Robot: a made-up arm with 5 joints.
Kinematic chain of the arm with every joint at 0, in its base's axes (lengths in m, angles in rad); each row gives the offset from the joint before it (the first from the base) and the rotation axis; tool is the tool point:
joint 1: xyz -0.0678 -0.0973 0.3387 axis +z
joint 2: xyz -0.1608 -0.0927 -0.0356 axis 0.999 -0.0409 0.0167
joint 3: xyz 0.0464 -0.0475 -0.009 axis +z
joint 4: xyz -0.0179 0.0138 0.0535 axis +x
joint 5: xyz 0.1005 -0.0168 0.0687 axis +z
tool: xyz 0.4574 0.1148 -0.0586
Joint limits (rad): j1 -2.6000..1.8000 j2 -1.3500..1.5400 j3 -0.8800..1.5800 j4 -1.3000..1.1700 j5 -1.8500..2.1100
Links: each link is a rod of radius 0.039 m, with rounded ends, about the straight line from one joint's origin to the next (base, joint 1, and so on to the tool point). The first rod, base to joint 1, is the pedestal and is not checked.
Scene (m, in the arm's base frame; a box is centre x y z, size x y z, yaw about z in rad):
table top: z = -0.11
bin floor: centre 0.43 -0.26 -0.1 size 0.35 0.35 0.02 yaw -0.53
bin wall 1: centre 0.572 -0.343 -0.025 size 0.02 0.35 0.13 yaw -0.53
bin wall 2: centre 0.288 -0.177 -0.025 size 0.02 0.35 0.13 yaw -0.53
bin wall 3: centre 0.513 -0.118 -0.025 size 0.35 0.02 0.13 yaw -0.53
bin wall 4: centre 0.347 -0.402 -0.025 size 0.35 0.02 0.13 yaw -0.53
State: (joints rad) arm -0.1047 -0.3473 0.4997 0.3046 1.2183
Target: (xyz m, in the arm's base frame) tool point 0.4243 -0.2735 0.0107
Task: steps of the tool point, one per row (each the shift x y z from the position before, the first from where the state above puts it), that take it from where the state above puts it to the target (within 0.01 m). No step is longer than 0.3 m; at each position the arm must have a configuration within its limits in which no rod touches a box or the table.
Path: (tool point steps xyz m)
1: 0.2016 -0.0339 0.0904
2: 0.2057 -0.1167 0.0624
3: 0.1807 -0.1604 -0.0507
4: 0.1030 -0.1427 -0.1837
5: -0.0313 -0.0943 -0.2524

